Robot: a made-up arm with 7 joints.
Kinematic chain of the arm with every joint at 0, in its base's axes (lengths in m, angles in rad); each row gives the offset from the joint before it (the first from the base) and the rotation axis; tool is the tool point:
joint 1: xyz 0 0 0.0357 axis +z
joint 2: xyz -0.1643 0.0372 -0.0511 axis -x
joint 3: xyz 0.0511 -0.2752 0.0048 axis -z
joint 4: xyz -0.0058 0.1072 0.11 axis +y
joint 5: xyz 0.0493 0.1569 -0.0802 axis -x
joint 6: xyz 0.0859 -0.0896 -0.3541 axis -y
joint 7: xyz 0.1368 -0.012 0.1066 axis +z
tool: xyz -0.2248 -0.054 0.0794
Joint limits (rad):
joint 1: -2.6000..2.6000
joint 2: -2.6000..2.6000
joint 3: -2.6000..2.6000
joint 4: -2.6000..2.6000
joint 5: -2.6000..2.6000
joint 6: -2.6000..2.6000
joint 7: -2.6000..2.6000
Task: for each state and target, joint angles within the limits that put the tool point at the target. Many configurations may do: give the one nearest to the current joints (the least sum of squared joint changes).
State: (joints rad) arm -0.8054 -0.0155 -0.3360 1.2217 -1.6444 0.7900 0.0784
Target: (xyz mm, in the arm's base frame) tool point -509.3 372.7 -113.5
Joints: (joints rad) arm -0.6770 -0.0929 -0.6132 0.8923 -1.3606 0.7499 0.3886
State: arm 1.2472 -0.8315 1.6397 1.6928 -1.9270 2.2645 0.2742
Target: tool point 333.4 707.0 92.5
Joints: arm 1.4962 -0.3938 1.8544 2.0925 -1.6743 2.3543 0.4436
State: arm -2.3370 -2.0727 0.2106 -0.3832 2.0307 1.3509 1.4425
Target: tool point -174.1 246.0 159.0
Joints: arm -2.2372 -1.5736 0.2498 -0.3976 2.4781 1.2762 1.5130
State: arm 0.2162 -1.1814 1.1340 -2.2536 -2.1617 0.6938 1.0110
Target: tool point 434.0 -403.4 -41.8
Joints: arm -0.0513 -1.1957 1.1333 -2.3098 -2.0581 0.6373 1.0883
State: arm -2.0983 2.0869 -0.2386 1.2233 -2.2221 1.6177 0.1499
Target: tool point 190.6 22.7 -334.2
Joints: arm -2.0083 1.8816 -0.2760 1.3999 -2.6000 1.0977 -0.3186
